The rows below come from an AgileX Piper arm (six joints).
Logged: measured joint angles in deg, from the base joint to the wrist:
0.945 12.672 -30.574 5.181 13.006 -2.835
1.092 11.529 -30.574 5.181 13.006 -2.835
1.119 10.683 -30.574 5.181 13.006 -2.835
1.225 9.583 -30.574 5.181 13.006 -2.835
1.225 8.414 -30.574 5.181 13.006 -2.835
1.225 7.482 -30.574 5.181 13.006 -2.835
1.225 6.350 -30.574 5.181 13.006 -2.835
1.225 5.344 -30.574 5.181 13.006 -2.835
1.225 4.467 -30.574 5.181 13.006 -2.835
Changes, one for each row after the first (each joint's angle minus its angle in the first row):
0.147 -1.143 0.000 0.000 0.000 0.000
0.174 -1.989 0.000 0.000 0.000 0.000
0.280 -3.089 0.000 0.000 0.000 0.000
0.280 -4.258 0.000 0.000 0.000 0.000
0.280 -5.190 0.000 0.000 0.000 0.000
0.280 -6.322 0.000 0.000 0.000 0.000
0.280 -7.328 0.000 0.000 0.000 0.000
0.280 -8.205 0.000 0.000 0.000 0.000

